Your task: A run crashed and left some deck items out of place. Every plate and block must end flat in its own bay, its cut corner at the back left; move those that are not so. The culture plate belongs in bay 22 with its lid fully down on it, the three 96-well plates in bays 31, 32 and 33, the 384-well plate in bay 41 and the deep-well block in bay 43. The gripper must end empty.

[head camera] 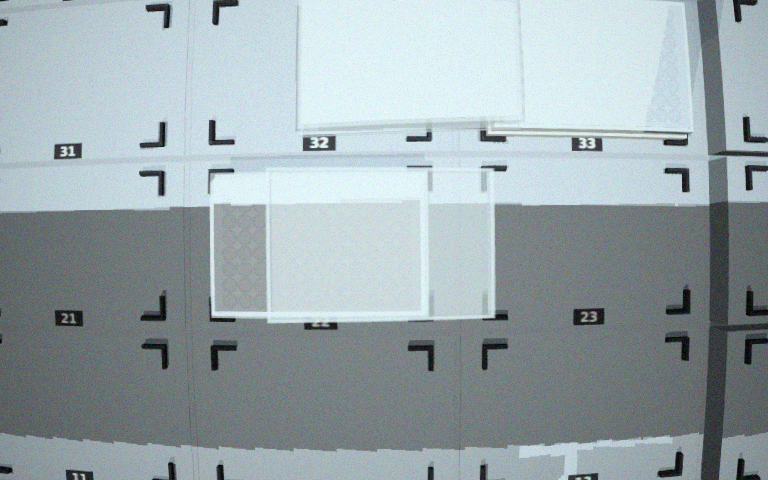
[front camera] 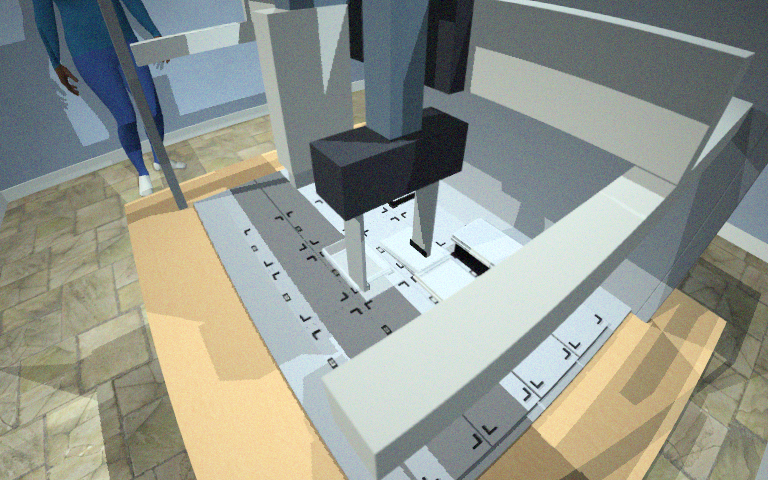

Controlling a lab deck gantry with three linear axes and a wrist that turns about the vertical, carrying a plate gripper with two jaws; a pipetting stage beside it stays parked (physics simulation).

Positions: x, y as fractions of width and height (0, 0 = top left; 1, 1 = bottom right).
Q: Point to a bay 42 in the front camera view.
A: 0.58, 0.47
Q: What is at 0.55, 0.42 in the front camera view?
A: My gripper.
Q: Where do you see a clear lid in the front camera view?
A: At 0.50, 0.57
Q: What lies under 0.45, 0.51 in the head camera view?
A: A clear lid.
